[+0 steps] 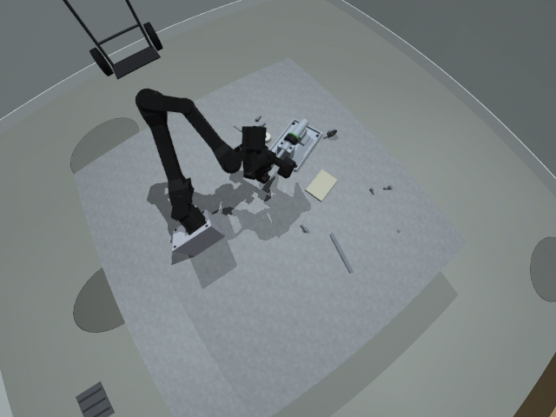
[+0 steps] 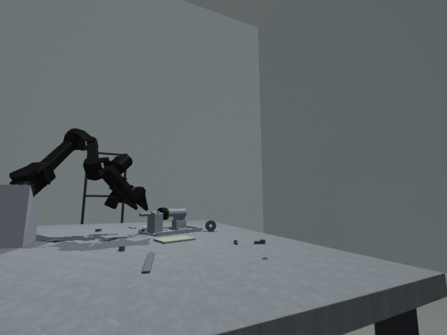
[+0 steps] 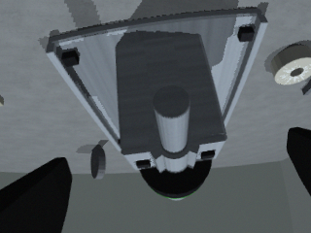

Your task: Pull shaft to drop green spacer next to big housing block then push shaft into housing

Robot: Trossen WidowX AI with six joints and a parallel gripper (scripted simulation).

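Right now my gripper tip is 8 cm short of the grey shaft, 2 cm to the right of it and 2 cm above it. Also, from my gripper tip: green spacer 10 cm ahead, 3 cm to the left, 2 cm below; white ring 5 cm ahead, 15 cm to the left, 9 cm below; dark spacer 8 cm ahead, 2 cm to the left, 2 cm below.
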